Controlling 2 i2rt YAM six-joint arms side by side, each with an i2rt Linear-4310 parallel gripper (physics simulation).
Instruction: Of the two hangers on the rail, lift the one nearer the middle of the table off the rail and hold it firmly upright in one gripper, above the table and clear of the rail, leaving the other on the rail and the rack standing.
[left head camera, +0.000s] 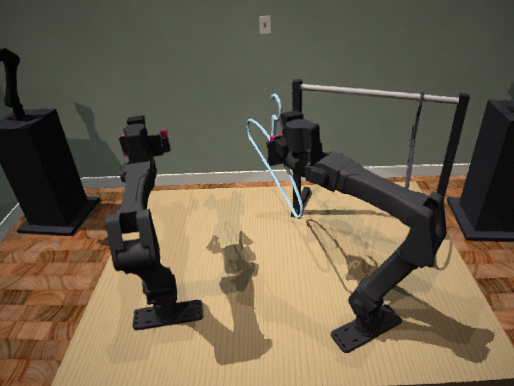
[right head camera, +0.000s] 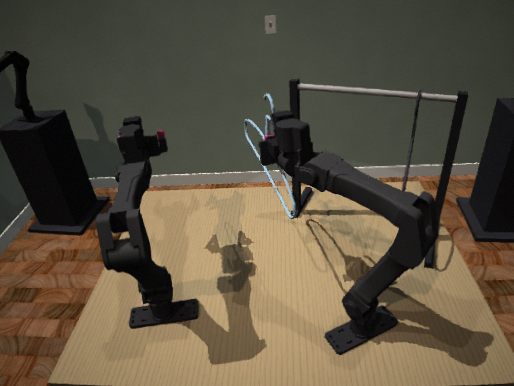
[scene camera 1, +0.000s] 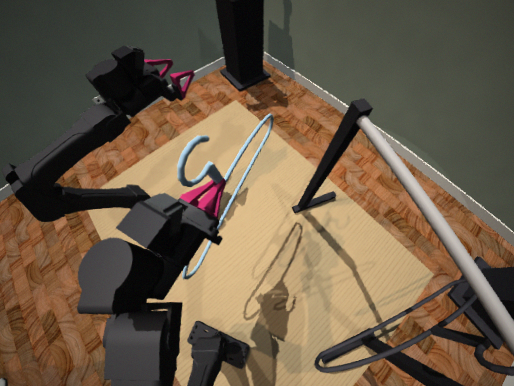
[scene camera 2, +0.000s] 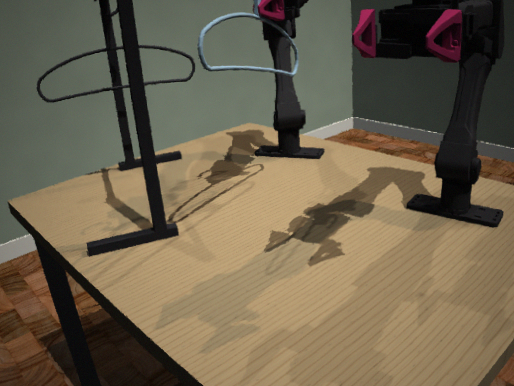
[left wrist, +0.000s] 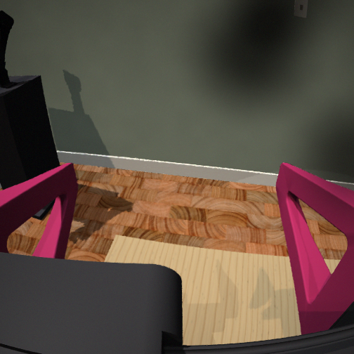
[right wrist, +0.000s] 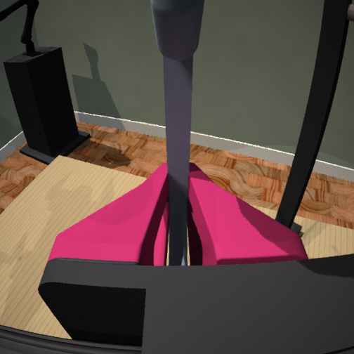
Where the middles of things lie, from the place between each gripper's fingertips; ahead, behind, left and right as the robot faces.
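My left hand: 9 cm past the light blue hanger (scene camera 1: 210, 169), 40 cm to the left of it, 2 cm below it. Black rack (right head camera: 461, 99), from my left hand: 9 cm ahead, 70 cm to the right, 14 cm below.
My right gripper: 1 cm above the light blue hanger, 1 cm short of it, 1 cm to the right of it. Black rack, from my right hand: 18 cm ahead, 30 cm to the right, 18 cm below.
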